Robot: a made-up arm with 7 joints.
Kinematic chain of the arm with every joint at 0, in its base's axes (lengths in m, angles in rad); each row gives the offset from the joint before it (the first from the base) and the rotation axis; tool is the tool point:
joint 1: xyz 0 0 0 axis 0 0.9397 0.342
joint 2: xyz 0 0 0 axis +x
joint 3: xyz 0 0 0 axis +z
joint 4: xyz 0.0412 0 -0.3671 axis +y
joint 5: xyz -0.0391 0 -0.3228 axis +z
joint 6: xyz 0 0 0 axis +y
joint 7: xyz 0 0 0 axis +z
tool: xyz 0 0 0
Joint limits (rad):
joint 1: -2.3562..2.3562
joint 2: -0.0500..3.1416
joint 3: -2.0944..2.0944
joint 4: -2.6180..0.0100
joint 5: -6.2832..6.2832
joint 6: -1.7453..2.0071
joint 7: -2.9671..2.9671
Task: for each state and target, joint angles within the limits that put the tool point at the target. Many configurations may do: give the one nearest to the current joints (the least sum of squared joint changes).
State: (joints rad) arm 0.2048 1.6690 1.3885 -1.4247 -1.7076 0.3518 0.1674
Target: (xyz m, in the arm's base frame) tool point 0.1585 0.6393 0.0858
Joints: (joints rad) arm -0.0246 1.3852 0.9088 -0.8269 -1.7076 0.3518 0.1674
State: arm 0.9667 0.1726 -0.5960 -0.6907 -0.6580 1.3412 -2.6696
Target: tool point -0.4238 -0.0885 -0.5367
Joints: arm 0.9287 0.0747 -0.6097 -0.4731 -0.6580 1.3412 -2.6696
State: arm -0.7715 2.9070 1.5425 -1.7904 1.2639 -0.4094 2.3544
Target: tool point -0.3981 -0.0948 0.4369
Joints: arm -0.7550 2.7828 1.5309 -1.2984 1.2639 -0.4094 2.3544
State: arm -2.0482 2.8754 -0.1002 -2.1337 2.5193 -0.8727 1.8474
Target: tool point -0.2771 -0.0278 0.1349
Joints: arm -2.1831 3.0204 0.1805 -2.4586 2.5193 -0.8727 1.8474
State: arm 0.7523 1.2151 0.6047 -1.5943 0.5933 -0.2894 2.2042
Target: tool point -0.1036 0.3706 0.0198
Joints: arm 1.2070 0.5632 1.3717 -2.2039 0.5933 -0.2894 2.2042
